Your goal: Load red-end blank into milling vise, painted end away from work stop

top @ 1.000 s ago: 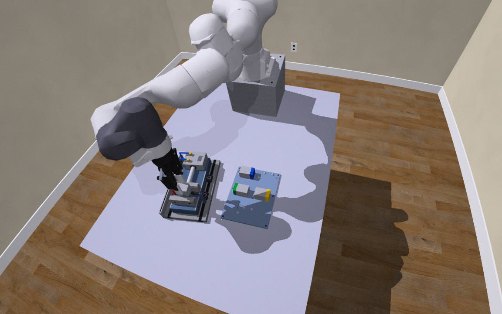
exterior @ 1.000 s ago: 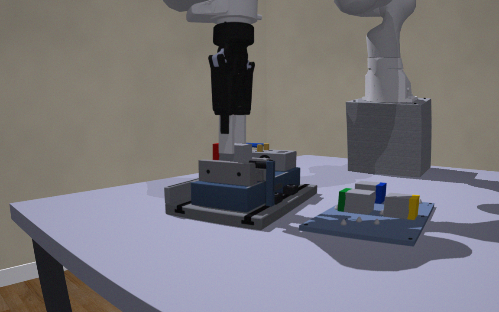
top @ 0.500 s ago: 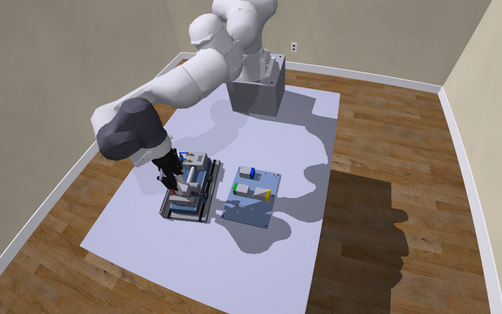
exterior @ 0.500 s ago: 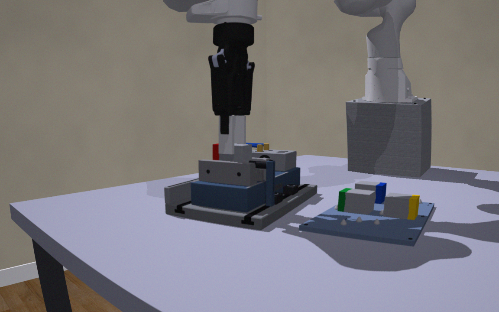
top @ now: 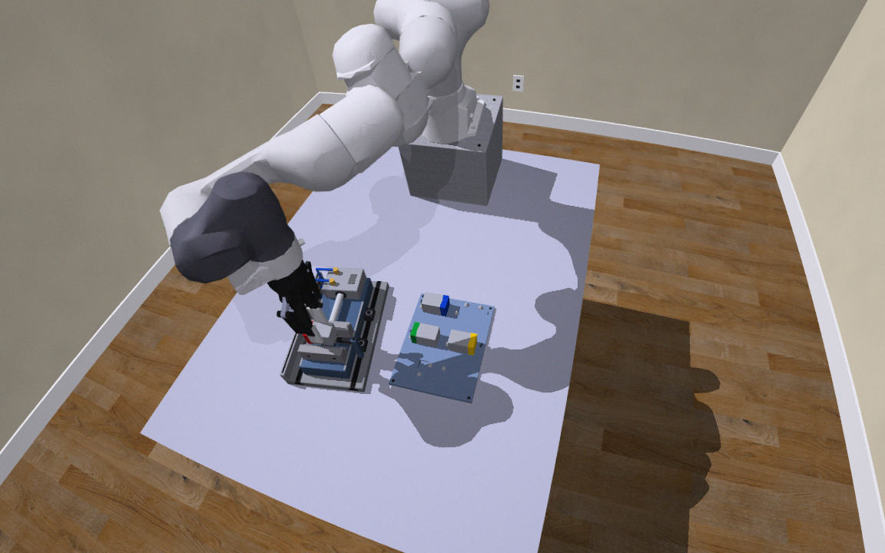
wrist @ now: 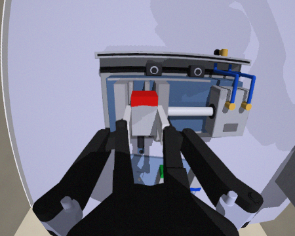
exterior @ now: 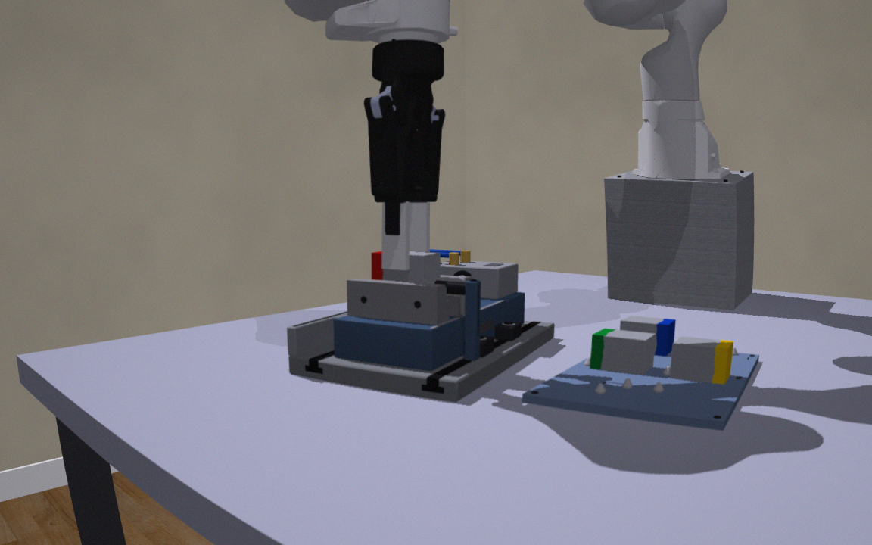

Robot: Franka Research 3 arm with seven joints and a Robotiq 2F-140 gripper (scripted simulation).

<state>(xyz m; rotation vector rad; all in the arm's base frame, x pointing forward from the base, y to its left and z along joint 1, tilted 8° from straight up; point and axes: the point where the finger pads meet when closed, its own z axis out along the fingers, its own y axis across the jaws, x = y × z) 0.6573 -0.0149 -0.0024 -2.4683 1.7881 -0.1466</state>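
Right now the red-ended blank is 4 cm below my hand. Also, from my hand: hosed end block: 15 cm behind, 6 cm below, 4 cm to the right; then fixed jaw: 6 cm below, 3 cm ahead, 2 cm to the left; then blue work stop rod: 8 cm below, 7 cm to the left, 2 cm behind.
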